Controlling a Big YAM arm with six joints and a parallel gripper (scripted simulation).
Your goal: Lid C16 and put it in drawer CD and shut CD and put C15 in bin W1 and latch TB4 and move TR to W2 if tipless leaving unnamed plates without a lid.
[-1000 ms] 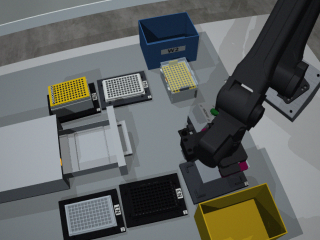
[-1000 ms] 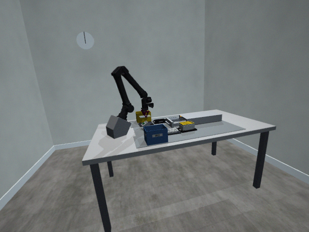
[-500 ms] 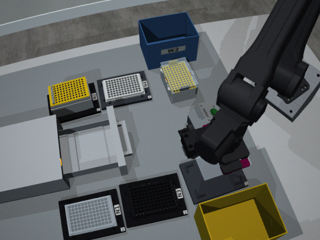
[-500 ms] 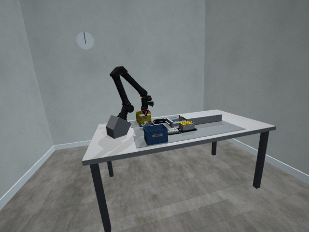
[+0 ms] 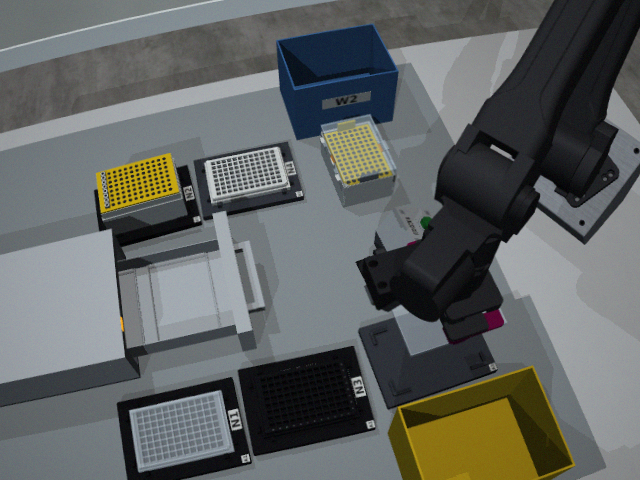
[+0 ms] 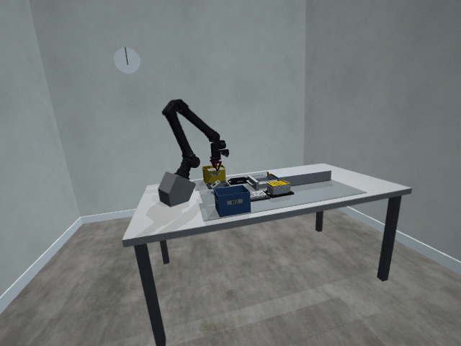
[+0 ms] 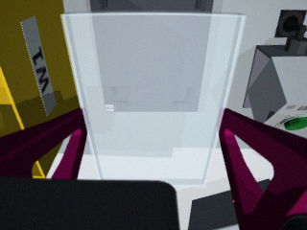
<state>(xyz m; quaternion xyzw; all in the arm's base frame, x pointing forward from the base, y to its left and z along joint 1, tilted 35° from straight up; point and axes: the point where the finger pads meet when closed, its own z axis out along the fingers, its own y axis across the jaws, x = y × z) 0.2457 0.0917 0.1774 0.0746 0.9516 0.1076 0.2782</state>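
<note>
Right now my hand is 180 mm short of the black plate and 120 mm above it. Also, from my hand: green DONE key: 70 mm behind, 150 mm to the right, 70 mm below; plate lid: right at my hand; lid park: 130 mm below.
</note>
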